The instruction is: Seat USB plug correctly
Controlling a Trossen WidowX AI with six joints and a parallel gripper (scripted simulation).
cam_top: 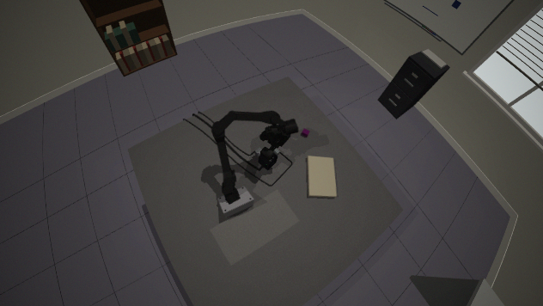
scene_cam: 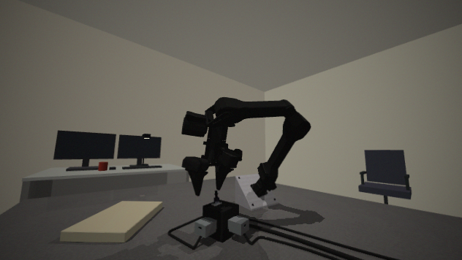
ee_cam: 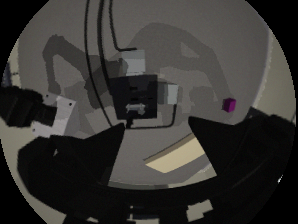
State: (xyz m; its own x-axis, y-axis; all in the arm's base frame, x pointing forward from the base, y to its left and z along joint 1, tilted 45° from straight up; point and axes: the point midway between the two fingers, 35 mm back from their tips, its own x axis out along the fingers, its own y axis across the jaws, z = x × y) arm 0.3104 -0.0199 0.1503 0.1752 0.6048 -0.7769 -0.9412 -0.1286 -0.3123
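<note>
Right now my gripper tip is 3 cm past the dark USB plug, 2 cm above it and 1 cm to the left of it. Also, from my gripper tip: beige slab 24 cm to the right, 18 cm ahead, 10 cm below; purple block 29 cm ahead, 10 cm below, 5 cm to the left.
</note>
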